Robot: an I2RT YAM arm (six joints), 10 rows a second.
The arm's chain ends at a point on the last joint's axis. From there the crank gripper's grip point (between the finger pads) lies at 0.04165 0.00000 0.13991 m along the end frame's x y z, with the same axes.
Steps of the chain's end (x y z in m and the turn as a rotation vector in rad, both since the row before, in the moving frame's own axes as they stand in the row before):
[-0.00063, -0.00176, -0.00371, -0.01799, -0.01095, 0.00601]
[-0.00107, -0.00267, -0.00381, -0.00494, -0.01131, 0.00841]
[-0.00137, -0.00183, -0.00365, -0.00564, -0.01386, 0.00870]
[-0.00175, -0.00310, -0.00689, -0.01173, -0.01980, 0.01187]
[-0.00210, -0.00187, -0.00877, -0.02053, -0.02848, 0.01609]
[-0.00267, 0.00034, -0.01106, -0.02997, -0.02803, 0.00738]
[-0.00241, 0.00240, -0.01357, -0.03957, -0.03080, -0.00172]
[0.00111, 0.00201, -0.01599, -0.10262, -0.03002, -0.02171]
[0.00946, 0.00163, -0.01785, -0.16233, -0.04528, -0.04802]
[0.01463, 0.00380, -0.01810, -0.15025, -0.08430, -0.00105]
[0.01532, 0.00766, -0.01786, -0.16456, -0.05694, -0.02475]
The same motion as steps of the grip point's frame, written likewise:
[-0.00217, 0.00101, -0.00329, -0.01799, -0.01095, 0.00601]
[-0.00266, -0.00163, -0.00335, -0.00494, -0.01131, 0.00841]
[-0.00332, -0.00069, -0.00309, -0.00564, -0.01386, 0.00870]
[-0.00454, -0.00098, -0.00611, -0.01173, -0.01980, 0.01187]
[-0.00613, 0.00165, -0.00768, -0.02053, -0.02848, 0.01609]
[-0.00662, 0.00484, -0.01002, -0.02997, -0.02803, 0.00738]
[-0.00673, 0.00789, -0.01246, -0.03957, -0.03080, -0.00172]
[-0.00295, 0.01555, -0.01549, -0.10262, -0.03002, -0.02171]
[0.00361, 0.02254, -0.01779, -0.16233, -0.04528, -0.04802]
[0.00276, 0.02494, -0.01667, -0.15025, -0.08430, -0.00105]
[0.00760, 0.02983, -0.01753, -0.16456, -0.05694, -0.02475]

